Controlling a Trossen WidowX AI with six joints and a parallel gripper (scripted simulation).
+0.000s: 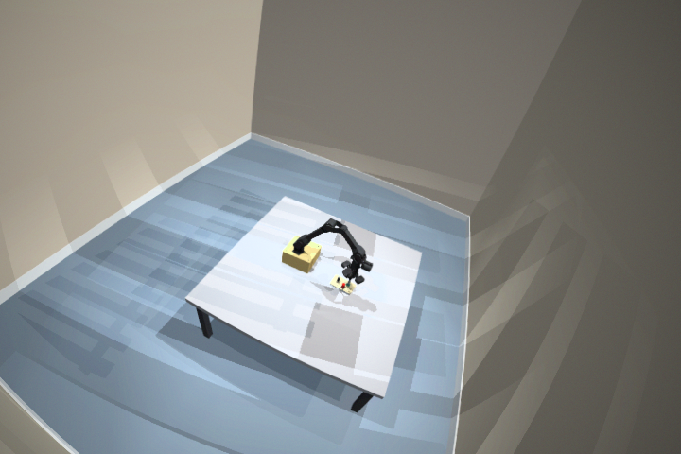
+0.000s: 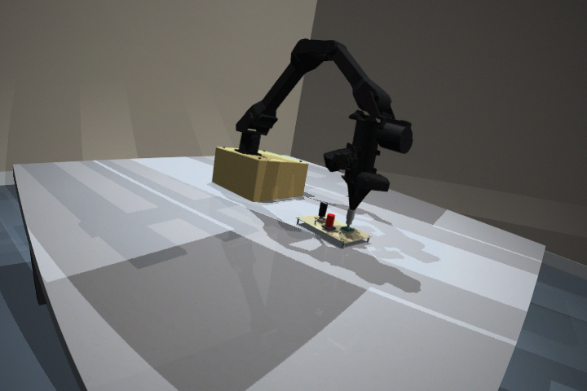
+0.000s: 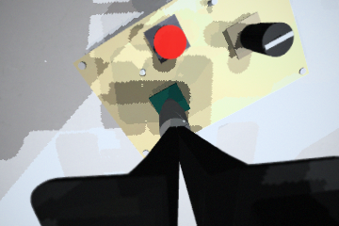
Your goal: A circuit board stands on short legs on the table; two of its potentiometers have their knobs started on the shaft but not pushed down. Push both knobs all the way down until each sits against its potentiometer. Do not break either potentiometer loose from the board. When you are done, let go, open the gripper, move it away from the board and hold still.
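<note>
Right now the grey knob is 10 mm below my gripper tip. Also, from my gripper tip: black knob 70 mm behind, 30 mm to the right, 20 mm below.
</note>
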